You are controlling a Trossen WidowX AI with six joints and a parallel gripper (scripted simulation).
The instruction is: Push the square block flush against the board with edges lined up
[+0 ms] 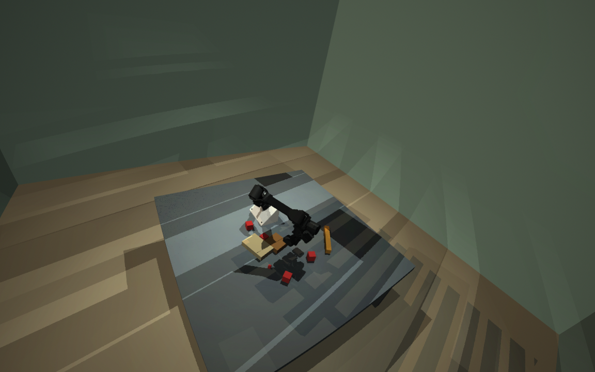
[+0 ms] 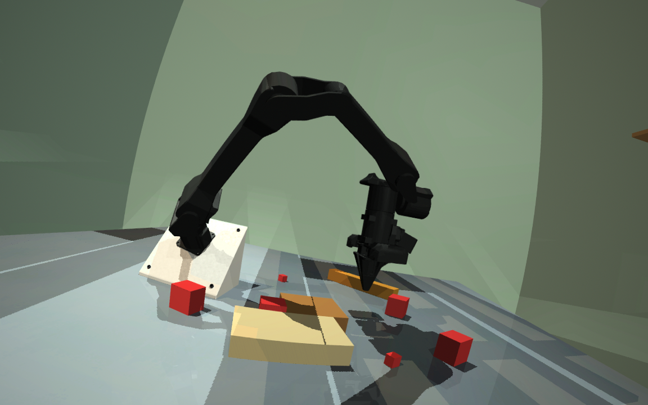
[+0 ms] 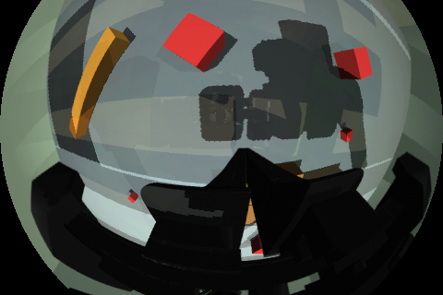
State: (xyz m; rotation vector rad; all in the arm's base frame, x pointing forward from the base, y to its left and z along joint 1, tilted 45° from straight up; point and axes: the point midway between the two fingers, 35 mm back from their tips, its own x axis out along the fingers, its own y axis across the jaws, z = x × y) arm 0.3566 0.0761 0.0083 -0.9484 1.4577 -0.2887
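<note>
My gripper tip is now 80 mm to the left of the square block, 80 mm past it and 40 mm above it. The rest, counted from my gripper tip: tan board: 190 mm to the right, 90 mm behind, 40 mm below; then orange bar: 250 mm to the left, 40 mm below, 20 mm behind.
</note>
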